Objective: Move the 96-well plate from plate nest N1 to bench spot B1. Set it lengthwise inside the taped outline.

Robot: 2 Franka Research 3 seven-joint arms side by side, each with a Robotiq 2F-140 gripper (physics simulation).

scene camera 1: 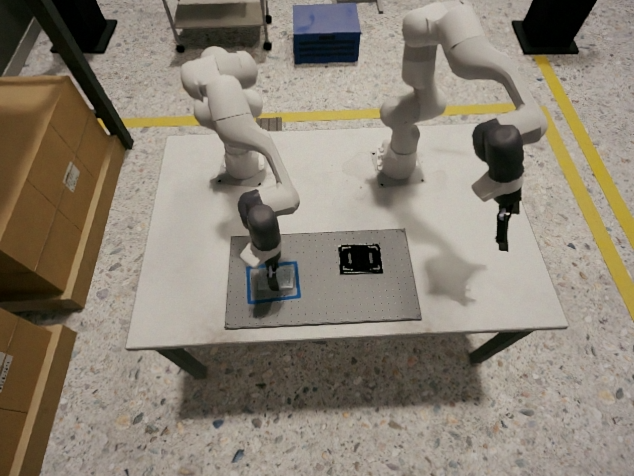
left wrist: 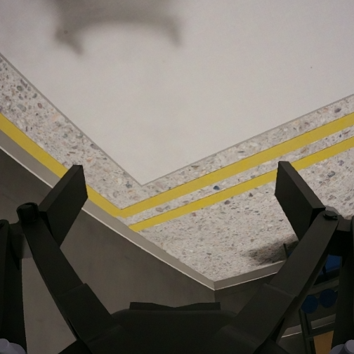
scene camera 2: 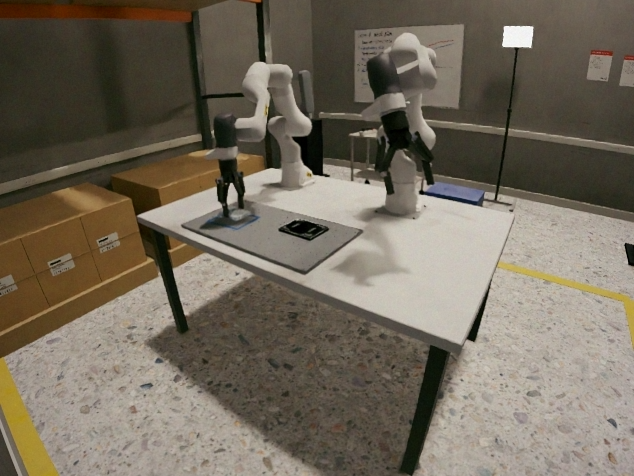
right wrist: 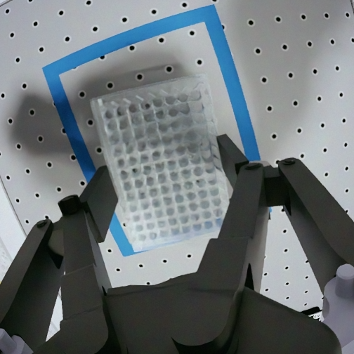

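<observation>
The clear 96-well plate [scene camera 1: 289, 276] [scene camera 2: 240, 217] [right wrist: 162, 160] is level between the fingers of my right gripper [scene camera 1: 273, 285] [scene camera 2: 234, 210] [right wrist: 165, 166], which is shut on its long sides. It is over the blue taped outline [scene camera 1: 299, 286] [scene camera 2: 248, 223] [right wrist: 232, 90], its length along the outline's length. In the right wrist view its near end overlaps the outline's near side; I cannot tell whether it touches the board. The black plate nest [scene camera 1: 361, 258] [scene camera 2: 303, 229] is empty. My left gripper [scene camera 1: 502, 245] [scene camera 2: 409, 185] [left wrist: 179, 179] is open and empty, high over the table's right side.
The grey perforated board [scene camera 1: 322, 307] [scene camera 2: 297, 258] [right wrist: 300, 125] bears the outline and the nest and lies on the white table [scene camera 1: 486, 307] [scene camera 2: 435, 286] [left wrist: 200, 100]. Cardboard boxes [scene camera 1: 46, 189] [scene camera 2: 66, 245] stand on the floor at the left of both scene views.
</observation>
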